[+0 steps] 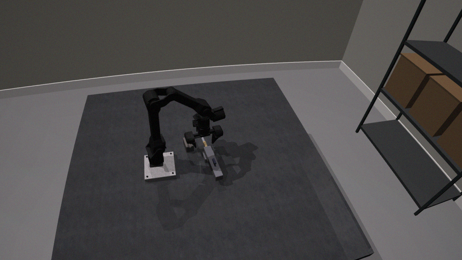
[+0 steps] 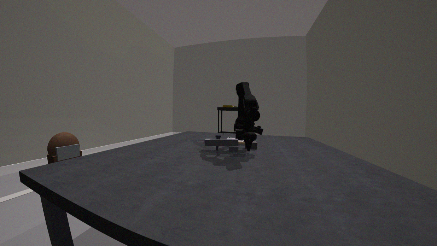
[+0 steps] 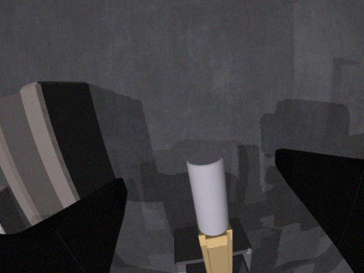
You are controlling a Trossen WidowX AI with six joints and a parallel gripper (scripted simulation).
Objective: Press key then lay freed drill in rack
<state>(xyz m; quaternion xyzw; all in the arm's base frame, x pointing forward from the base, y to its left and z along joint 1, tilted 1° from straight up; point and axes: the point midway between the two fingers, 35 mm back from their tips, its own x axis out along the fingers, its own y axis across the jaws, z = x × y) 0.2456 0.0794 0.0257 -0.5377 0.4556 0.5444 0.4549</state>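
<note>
The drill lies 10 mm ahead of my gripper tip, 40 mm to the right of it and 30 mm above it. Also, from my gripper tip: pale grey block (20 mm ahead, 140 mm to the right, 20 mm above); rack (80 mm behind, 10 mm to the left); dark bluish key (30 mm ahead, 160 mm to the right, 40 mm above).
</note>
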